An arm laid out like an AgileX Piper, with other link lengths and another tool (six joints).
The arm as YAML. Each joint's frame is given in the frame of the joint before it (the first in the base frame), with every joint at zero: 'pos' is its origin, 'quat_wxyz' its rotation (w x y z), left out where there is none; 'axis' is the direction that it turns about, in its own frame. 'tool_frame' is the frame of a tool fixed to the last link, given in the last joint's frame.
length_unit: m
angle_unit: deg
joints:
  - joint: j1
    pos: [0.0, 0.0, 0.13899]
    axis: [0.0, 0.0, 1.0]
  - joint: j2
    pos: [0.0, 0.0, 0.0]
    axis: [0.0, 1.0, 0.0]
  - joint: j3
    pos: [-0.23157, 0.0, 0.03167]
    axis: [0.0, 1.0, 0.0]
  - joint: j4
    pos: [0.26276, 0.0, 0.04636]
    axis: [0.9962, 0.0, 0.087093]
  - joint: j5
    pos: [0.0, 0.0, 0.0]
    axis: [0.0, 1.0, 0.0]
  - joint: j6
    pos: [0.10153, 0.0, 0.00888]
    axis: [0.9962, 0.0, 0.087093]
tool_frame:
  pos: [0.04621, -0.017, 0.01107]
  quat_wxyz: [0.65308, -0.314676, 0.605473, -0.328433]
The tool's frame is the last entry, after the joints.
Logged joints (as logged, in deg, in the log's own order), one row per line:
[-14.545, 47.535, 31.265, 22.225, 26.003, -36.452]
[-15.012, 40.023, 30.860, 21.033, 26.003, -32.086]
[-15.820, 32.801, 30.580, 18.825, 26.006, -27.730]
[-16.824, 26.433, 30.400, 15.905, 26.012, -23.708]
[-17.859, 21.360, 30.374, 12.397, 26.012, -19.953]
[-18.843, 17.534, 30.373, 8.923, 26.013, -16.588]
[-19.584, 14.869, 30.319, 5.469, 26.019, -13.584]
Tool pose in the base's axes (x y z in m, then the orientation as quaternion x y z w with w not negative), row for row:
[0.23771, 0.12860, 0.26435, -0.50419, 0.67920, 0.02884, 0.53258]
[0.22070, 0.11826, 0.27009, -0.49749, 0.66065, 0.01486, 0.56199]
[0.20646, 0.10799, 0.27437, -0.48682, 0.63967, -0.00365, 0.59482]
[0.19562, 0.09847, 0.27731, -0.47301, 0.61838, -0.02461, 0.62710]
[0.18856, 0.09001, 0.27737, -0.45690, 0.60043, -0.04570, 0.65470]
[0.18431, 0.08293, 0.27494, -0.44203, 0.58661, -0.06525, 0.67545]
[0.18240, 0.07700, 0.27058, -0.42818, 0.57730, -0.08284, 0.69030]
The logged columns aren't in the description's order. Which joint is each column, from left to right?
Columns, left to right: j6, j2, j4, j5, j1, j3.
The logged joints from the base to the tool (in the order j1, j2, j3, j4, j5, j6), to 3 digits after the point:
[26.003, 47.535, -36.452, 31.265, 22.225, -14.545]
[26.003, 40.023, -32.086, 30.860, 21.033, -15.012]
[26.006, 32.801, -27.730, 30.580, 18.825, -15.820]
[26.012, 26.433, -23.708, 30.400, 15.905, -16.824]
[26.012, 21.360, -19.953, 30.374, 12.397, -17.859]
[26.013, 17.534, -16.588, 30.373, 8.923, -18.843]
[26.019, 14.869, -13.584, 30.319, 5.469, -19.584]

